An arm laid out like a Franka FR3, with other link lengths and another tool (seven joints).
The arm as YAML. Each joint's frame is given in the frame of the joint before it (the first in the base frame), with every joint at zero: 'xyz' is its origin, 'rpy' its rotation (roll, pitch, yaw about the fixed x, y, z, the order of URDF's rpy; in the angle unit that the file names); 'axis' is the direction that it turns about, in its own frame. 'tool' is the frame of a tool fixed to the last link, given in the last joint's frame.
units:
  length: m
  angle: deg
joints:
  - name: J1
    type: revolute
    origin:
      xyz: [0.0, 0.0, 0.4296]
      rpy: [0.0, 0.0, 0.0]
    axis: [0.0, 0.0, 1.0]
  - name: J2
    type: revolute
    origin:
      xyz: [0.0, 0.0, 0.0]
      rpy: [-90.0, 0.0, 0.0]
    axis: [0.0, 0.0, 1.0]
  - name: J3
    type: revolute
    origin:
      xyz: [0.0, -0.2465, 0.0]
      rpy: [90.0, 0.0, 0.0]
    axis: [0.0, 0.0, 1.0]
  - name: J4
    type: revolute
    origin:
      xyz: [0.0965, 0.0, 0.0]
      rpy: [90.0, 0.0, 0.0]
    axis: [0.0, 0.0, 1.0]
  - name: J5
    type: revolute
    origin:
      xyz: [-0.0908, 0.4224, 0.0]
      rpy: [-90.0, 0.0, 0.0]
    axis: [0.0, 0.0, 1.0]
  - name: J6
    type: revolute
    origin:
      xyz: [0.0, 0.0, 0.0]
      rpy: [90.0, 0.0, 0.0]
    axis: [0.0, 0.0, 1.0]
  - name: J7
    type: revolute
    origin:
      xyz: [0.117, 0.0, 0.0]
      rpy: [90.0, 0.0, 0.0]
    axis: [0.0, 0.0, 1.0]
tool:
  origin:
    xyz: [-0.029, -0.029, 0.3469]
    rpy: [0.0, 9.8, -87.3]
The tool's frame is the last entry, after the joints.
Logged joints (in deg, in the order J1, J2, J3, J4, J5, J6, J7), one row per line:
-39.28 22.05 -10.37 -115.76 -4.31 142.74 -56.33
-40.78 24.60 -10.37 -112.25 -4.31 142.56 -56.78
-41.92 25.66 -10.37 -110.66 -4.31 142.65 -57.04
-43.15 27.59 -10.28 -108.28 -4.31 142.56 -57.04
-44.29 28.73 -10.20 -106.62 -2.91 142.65 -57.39
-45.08 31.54 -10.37 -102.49 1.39 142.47 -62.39
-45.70 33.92 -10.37 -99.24 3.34 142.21 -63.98
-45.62 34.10 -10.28 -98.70 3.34 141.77 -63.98
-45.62 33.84 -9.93 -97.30 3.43 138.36 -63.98
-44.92 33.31 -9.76 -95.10 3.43 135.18 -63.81
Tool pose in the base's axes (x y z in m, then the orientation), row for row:
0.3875 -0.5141 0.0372 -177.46 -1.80 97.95
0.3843 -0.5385 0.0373 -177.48 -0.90 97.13
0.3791 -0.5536 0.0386 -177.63 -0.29 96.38
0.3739 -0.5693 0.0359 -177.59 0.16 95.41
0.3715 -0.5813 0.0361 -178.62 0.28 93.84
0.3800 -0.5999 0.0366 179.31 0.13 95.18
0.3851 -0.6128 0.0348 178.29 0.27 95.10
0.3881 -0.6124 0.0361 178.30 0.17 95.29
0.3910 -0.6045 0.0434 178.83 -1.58 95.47
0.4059 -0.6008 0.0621 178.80 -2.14 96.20
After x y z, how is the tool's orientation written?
As angles about the fixed x, y, z axes (roll, pitch, yaw), in degrees.
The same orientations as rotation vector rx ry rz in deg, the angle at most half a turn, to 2 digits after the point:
-116.12 -133.55 1.14
-117.54 -133.20 2.01
-118.78 -132.82 2.45
-120.11 -132.01 2.94
-122.44 -130.92 1.88
121.02 132.49 0.66
120.57 131.82 1.68
120.40 132.07 1.78
-120.81 -132.89 -3.02
-119.68 -133.34 -3.63

